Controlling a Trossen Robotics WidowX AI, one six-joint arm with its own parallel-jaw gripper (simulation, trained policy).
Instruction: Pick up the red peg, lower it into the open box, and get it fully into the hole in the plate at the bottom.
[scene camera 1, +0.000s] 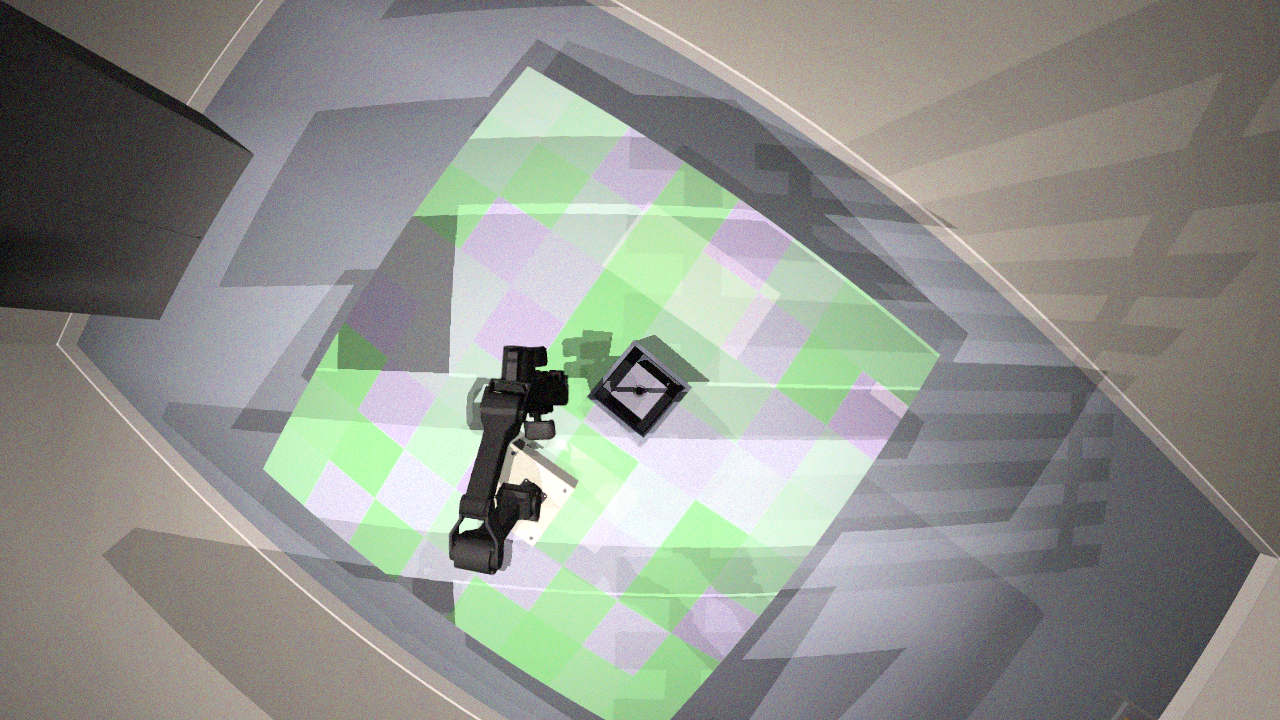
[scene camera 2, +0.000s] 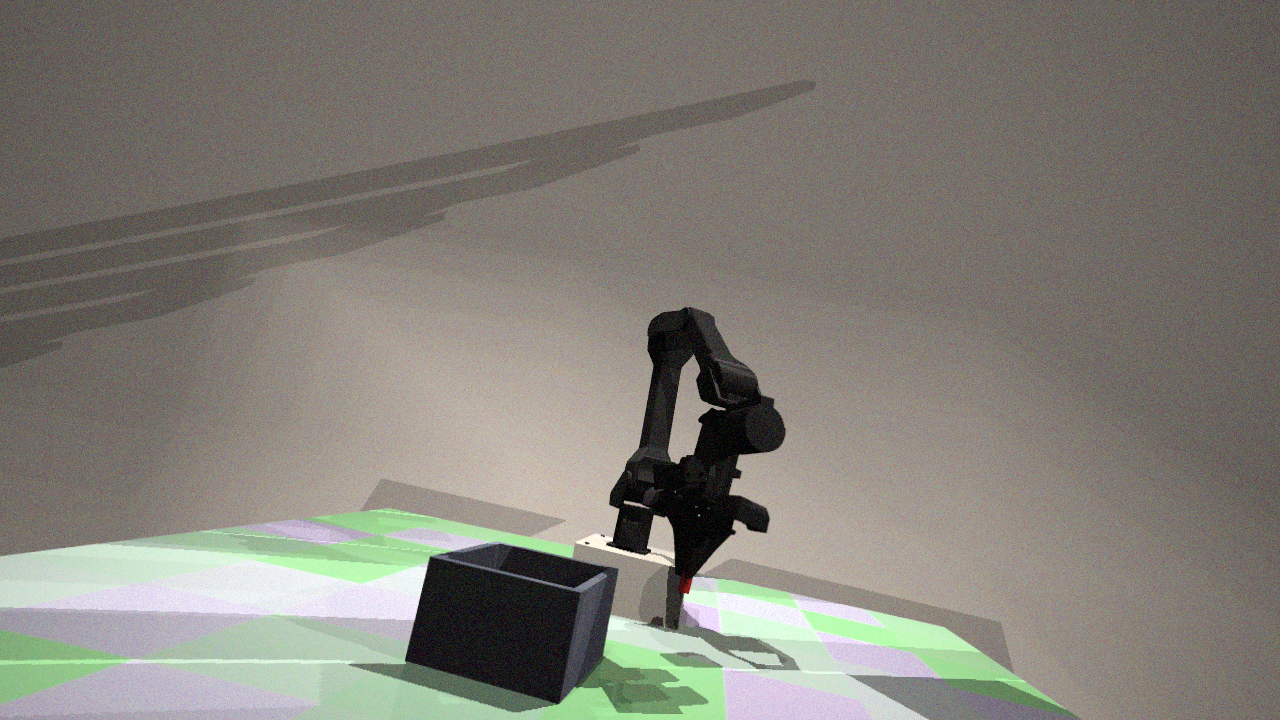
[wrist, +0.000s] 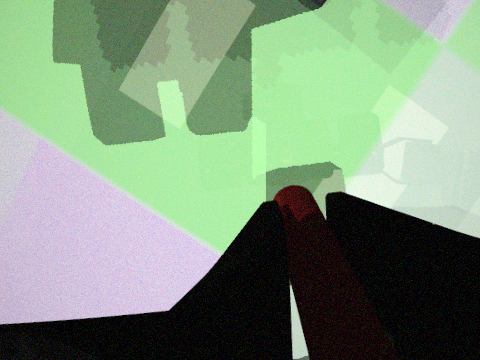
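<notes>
My gripper (scene camera 2: 683, 576), (scene camera 1: 549, 387), (wrist: 302, 212). Dark box (scene camera 2: 532, 622), (scene camera 1: 601, 396). Grey plate (scene camera 1: 640, 404); hidden in scene camera 2 by the dark box; out of frame in the wrist view.
</notes>
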